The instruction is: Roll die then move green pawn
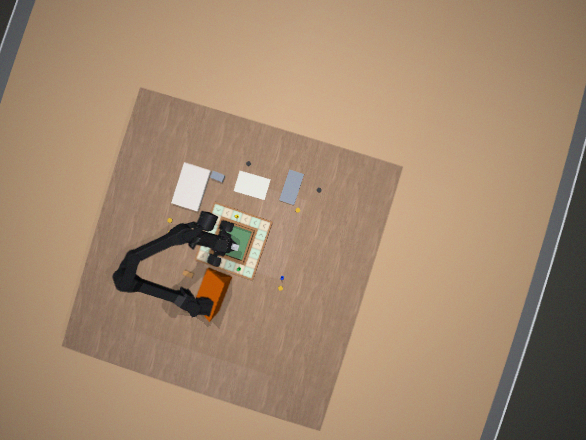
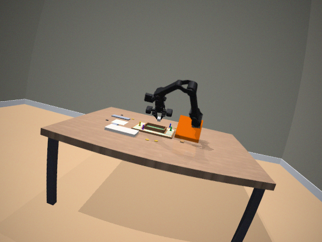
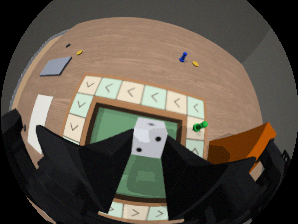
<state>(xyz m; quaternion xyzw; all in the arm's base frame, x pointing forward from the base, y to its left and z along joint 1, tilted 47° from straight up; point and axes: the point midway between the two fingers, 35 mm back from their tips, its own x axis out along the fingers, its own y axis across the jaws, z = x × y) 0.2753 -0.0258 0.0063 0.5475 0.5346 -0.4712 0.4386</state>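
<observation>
Now: the green pawn 10 cm behind my gripper tip, 6 cm below it and 3 cm to the right of it. Also, from my gripper tip: white die (right at my gripper tip); yellow pawn (13 cm ahead, 6 cm below, 4 cm to the left); green tray (8 cm below, 3 cm to the left, 1 cm ahead).
</observation>
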